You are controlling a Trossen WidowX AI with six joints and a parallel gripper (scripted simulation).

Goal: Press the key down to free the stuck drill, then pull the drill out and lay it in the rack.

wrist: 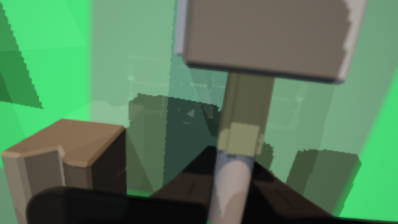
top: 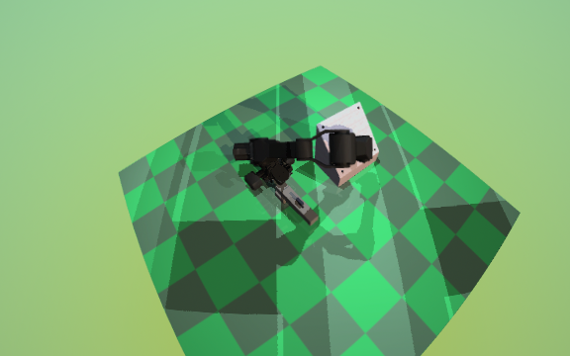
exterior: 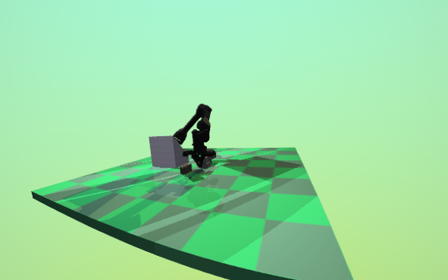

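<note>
Now: gripper tip 5 cm to the right of the drill, 3 cm below it and 1 cm past it. Also, from my gripper tip: rack (7 cm behind, 4 cm to the right); dark key (16 cm to the left, 3 cm above, 2 cm behind); long grey block (13 cm to the left, 2 cm above, 1 cm behind).
</note>
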